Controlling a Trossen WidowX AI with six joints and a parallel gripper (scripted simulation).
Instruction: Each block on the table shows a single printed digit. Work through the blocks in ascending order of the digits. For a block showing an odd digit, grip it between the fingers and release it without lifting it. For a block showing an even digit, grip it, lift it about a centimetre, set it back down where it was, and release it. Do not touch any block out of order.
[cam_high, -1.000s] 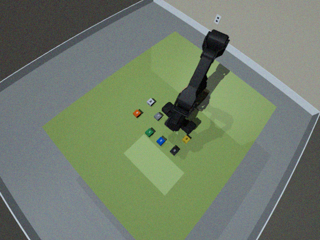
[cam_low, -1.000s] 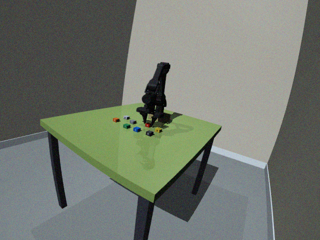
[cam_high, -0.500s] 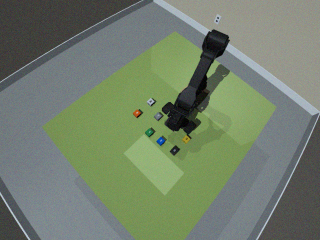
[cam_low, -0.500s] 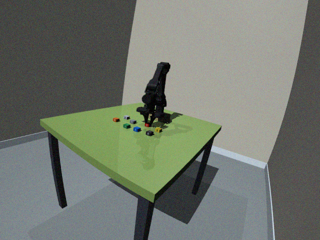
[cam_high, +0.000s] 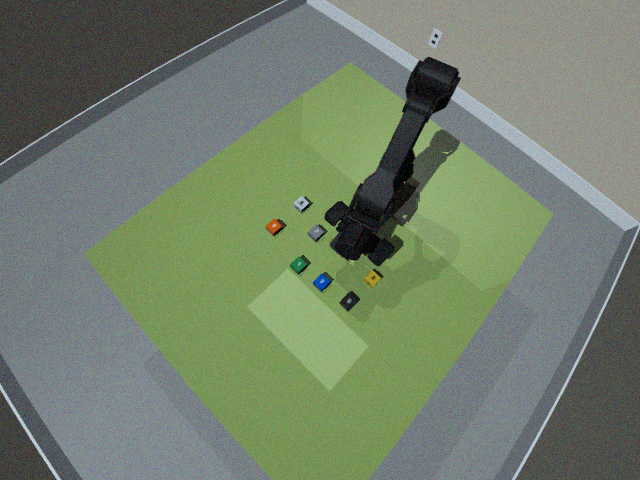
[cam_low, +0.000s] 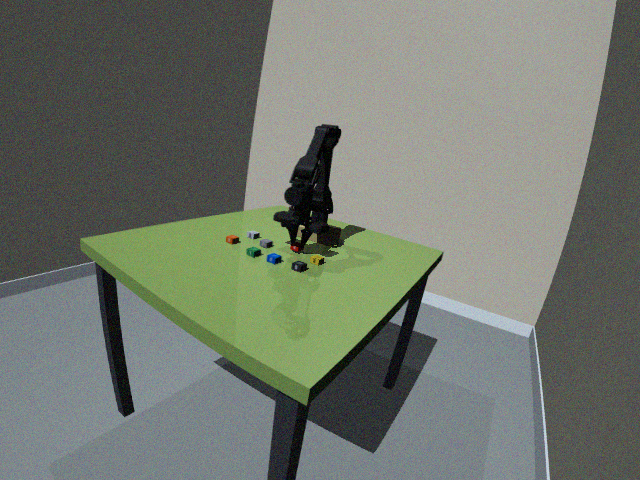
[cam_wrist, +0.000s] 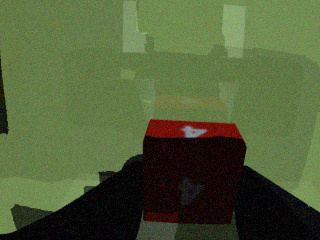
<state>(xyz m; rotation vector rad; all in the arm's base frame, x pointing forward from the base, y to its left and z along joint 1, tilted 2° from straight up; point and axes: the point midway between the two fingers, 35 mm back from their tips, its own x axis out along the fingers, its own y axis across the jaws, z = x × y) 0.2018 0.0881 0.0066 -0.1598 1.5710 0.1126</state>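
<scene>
Now: the white block 18 cm to the right of my gripper tip, 4 cm ahead of it and 1 cm below it. The rest, counted from my gripper tip: red block (right at my gripper tip); then yellow block (11 cm to the left, 2 cm ahead, 1 cm below); then grey block (9 cm to the right, 6 cm ahead, 1 cm below).
</scene>
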